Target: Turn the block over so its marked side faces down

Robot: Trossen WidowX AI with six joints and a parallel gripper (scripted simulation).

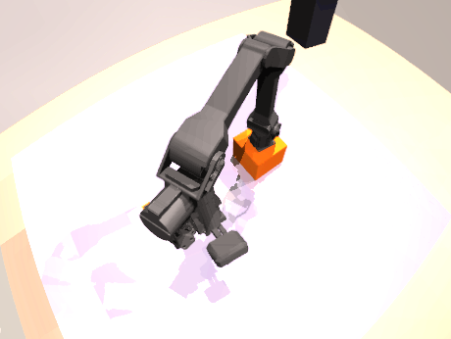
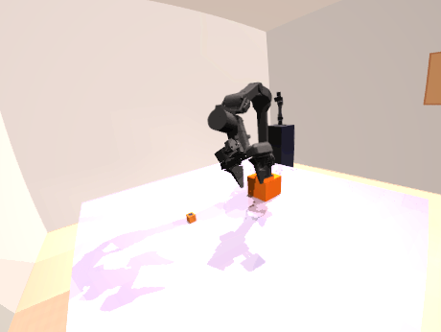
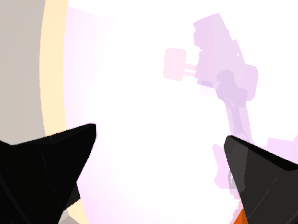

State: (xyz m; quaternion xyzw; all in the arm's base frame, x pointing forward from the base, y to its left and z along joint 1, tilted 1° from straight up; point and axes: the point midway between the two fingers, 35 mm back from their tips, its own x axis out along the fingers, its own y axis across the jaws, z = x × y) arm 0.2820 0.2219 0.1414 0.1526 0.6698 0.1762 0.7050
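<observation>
The orange block is 250 mm to the right of my gripper tip, 180 mm below it and 120 mm ahead of it.
</observation>
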